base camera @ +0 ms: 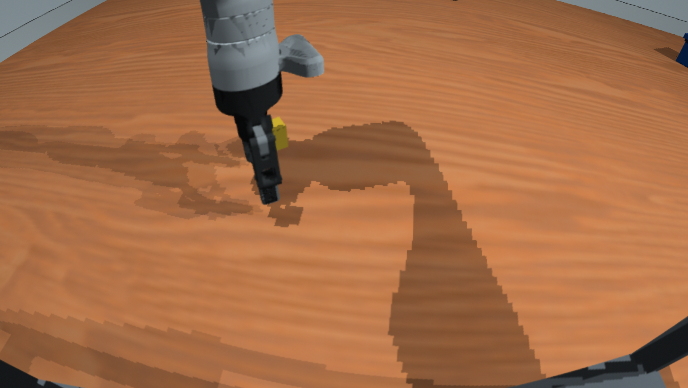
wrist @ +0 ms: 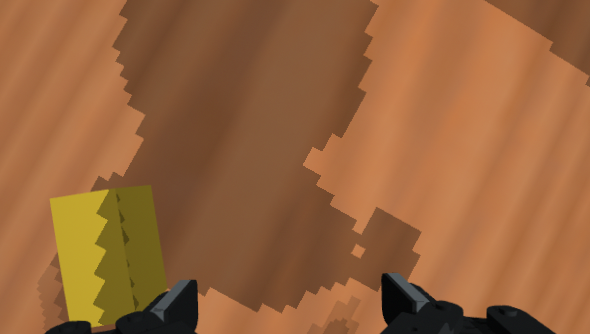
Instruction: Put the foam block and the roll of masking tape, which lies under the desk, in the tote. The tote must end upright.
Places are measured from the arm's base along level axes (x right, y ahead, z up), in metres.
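Where they show: gripper, between the fingertips: [base camera: 261, 176] [wrist: 290, 297].
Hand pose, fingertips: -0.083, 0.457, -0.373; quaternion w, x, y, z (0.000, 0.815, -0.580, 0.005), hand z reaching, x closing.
Things, the pixels of their centre, and the offset from my fingertips, as dx, dy, dz. "*": a spot on its surface instead. Level surfaces: height alone.
- yellow foam block, middle of its body: [wrist: 115, 249] [base camera: 265, 137] -0.005, +0.085, -0.004
- tote, a spot on its surface: [base camera: 683, 54] * +1.525, +0.682, +0.016
- wooden floor, height of its surface: dz -0.023
The yellow foam block [base camera: 281, 136] [wrist: 107, 250] stands on the wooden floor, partly hidden behind my gripper in the base camera view. In the wrist view it is at the lower left, beyond and partly behind the left finger, outside the gap between the fingers. My gripper [base camera: 269, 194] [wrist: 290, 297] is open and empty, pointing down, in front of the block in the base camera view. A part of a blue object, perhaps the tote [base camera: 683, 54], shows at the right edge of the base camera view. The masking tape and the desk do not show in either view.
The arm's shadow lies across the wooden floor [base camera: 575, 225] [wrist: 465, 150]. Pale walls [base camera: 35, 22] stand at the far left and far right. Dark and grey parts of the base show along the bottom edge of the base camera view.
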